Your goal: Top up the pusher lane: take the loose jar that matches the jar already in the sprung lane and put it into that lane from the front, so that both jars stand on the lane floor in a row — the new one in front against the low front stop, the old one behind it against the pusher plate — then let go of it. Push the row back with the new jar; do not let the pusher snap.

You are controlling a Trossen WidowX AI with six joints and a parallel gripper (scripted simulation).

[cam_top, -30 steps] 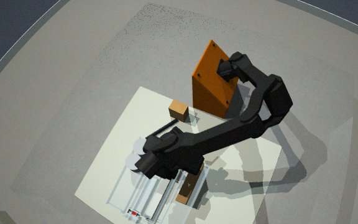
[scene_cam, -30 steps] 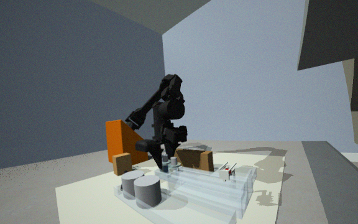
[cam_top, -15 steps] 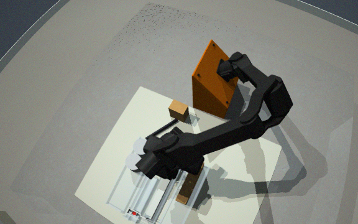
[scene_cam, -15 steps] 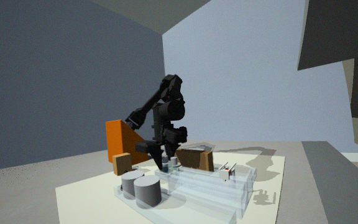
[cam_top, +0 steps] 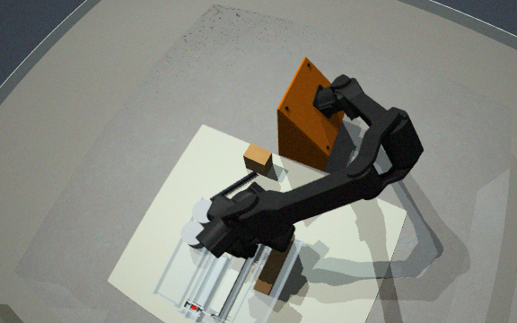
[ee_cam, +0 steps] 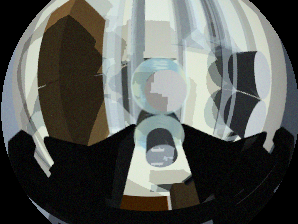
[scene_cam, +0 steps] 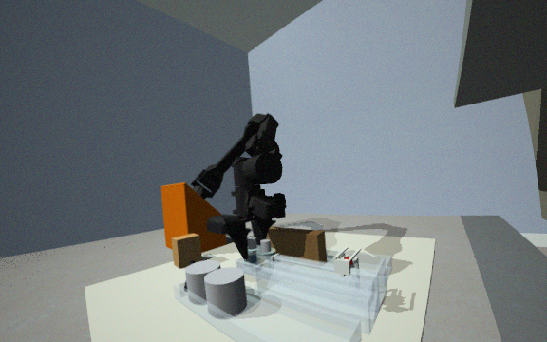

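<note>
My gripper tip is now 140 mm short of the clear sprung lane, 40 mm to the left of it and 10 mm above it. The rest, counted from my gripper tip: brown box 180 mm behind, 50 mm to the right.
</note>
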